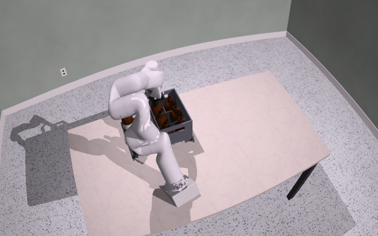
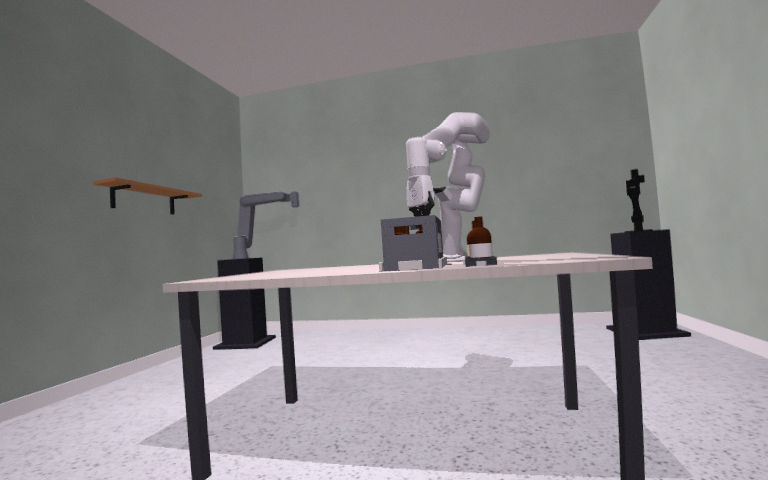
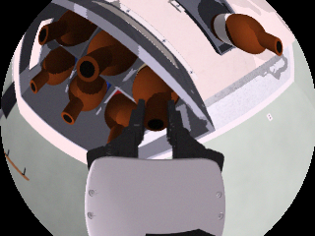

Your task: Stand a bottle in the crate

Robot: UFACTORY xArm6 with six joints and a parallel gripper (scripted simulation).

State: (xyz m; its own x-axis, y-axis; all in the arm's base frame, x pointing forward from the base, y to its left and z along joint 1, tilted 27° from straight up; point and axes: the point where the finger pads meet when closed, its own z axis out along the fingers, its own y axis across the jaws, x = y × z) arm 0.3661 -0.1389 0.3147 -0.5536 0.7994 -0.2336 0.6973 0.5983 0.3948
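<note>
Now: the grey crate 90 mm behind my hand, 30 mm to the right of it and 80 mm below it. Also, from my hand: tray 60 mm behind, 190 mm to the left, 150 mm below.
</note>
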